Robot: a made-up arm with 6 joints. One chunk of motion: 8 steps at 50 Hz.
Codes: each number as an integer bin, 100 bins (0 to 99) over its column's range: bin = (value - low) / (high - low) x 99, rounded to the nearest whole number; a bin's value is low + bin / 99 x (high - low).
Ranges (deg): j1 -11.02..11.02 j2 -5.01..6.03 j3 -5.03..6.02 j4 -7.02..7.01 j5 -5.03..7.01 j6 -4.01..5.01
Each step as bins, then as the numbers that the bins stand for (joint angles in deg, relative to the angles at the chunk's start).
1 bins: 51 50 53 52 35 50
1 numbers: 0.33 0.57 0.89 0.35 -0.77 0.55
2 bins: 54 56 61 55 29 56
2 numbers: 1.00 1.23 1.78 0.77 -1.50 1.09
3 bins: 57 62 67 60 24 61
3 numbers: 1.67 1.90 2.45 1.48 -2.11 1.55
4 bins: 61 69 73 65 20 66
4 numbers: 2.56 2.68 3.12 2.19 -2.60 2.00
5 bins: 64 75 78 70 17 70
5 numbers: 3.23 3.35 3.68 2.90 -2.96 2.37
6 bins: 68 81 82 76 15 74
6 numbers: 4.12 4.02 4.12 3.75 -3.21 2.73
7 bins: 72 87 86 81 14 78
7 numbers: 5.01 4.69 4.57 4.46 -3.33 3.10
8 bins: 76 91 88 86 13 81
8 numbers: 5.90 5.14 4.79 5.17 -3.45 3.37
